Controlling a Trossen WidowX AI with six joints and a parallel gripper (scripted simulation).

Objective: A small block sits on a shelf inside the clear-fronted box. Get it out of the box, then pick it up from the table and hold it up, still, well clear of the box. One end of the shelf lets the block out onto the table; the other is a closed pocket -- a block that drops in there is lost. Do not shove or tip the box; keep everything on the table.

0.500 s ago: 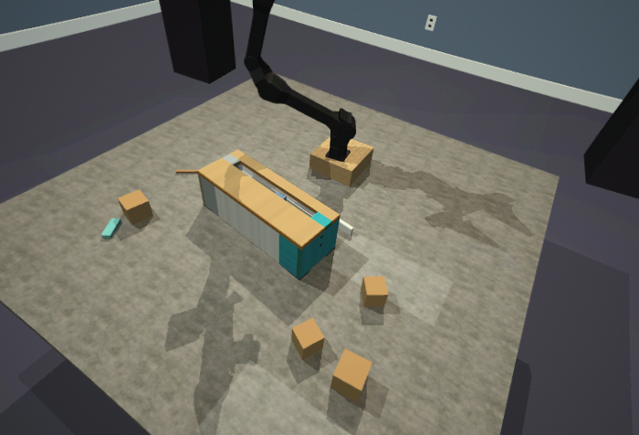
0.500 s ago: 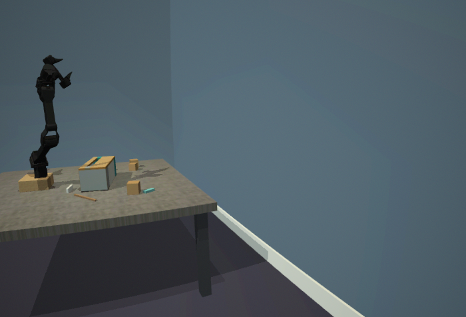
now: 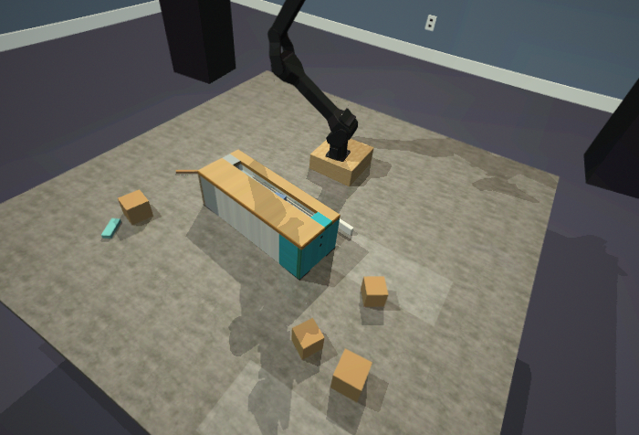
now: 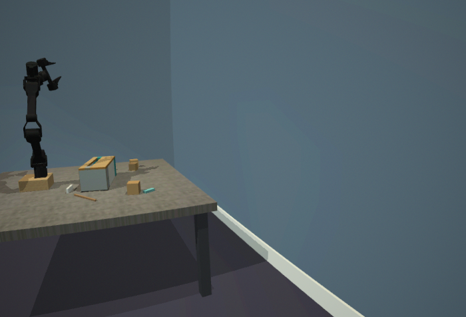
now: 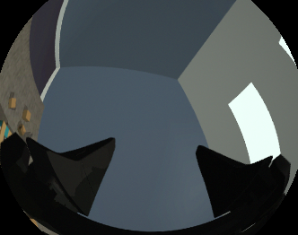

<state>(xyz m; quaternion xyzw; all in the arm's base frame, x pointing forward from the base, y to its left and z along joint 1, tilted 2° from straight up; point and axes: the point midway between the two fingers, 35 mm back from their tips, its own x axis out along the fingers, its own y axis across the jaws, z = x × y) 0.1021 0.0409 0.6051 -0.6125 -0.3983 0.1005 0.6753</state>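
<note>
The long box lies 17 cm ahead of my gripper tip, 9 cm to the right of it and 62 cm below it. Round my gripper tip: light-blue block: 18 cm ahead, 8 cm to the right, 60 cm below; then thin wooden stick: 10 cm ahead, 39 cm to the right, 68 cm below; then teal bar: 42 cm ahead, 45 cm to the right, 68 cm below.
</note>
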